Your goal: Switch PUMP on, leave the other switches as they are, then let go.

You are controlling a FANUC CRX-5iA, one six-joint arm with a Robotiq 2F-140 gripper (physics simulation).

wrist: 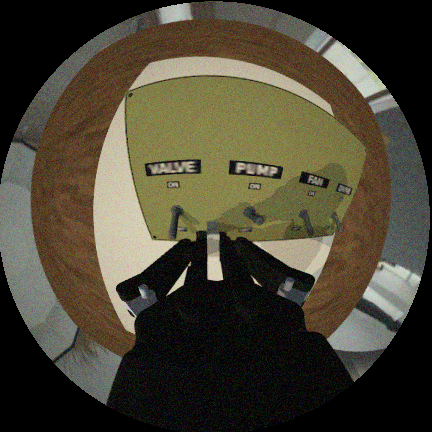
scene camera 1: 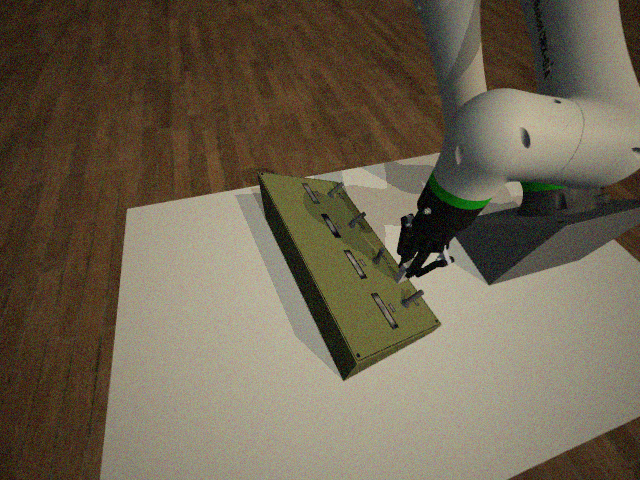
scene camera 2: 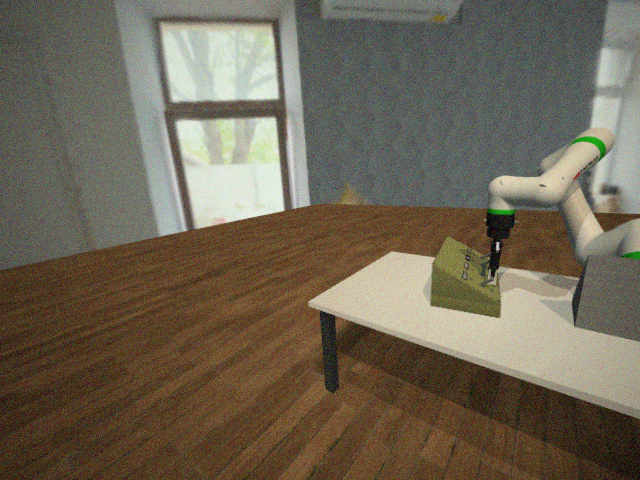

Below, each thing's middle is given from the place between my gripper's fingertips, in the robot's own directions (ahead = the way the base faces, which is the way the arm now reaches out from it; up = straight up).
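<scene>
From my hand, you'd find the olive sloped switch panel (scene camera 1: 359, 309) 110 mm to the right and 120 mm ahead.
</scene>
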